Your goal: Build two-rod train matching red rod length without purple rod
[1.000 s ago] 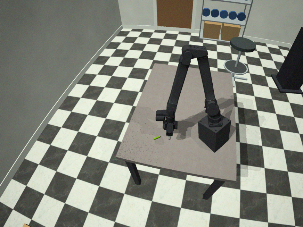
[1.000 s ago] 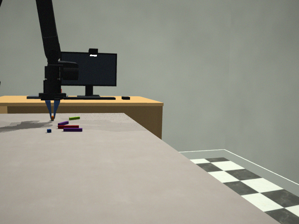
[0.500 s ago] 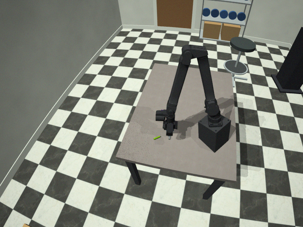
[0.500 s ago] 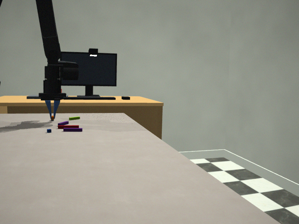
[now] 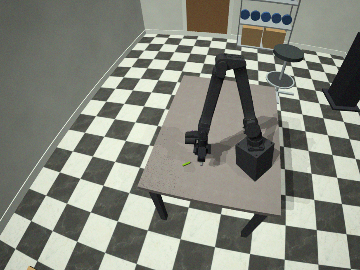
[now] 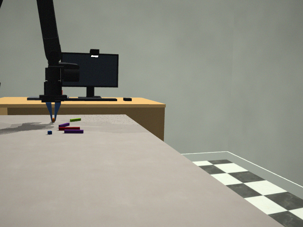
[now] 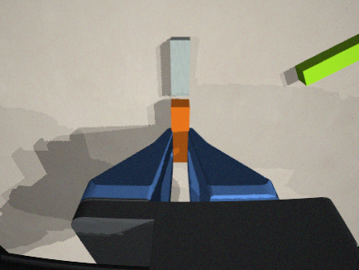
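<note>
Now: hand 4 cm to the right of the grey rod and 1 cm above it. The rest, counted from my hand: lime rod: 9 cm ahead, 5 cm to the left, 1 cm below; orange rod: 1 cm to the left; purple rod: 3 cm ahead, 8 cm to the right, 1 cm below.
</note>
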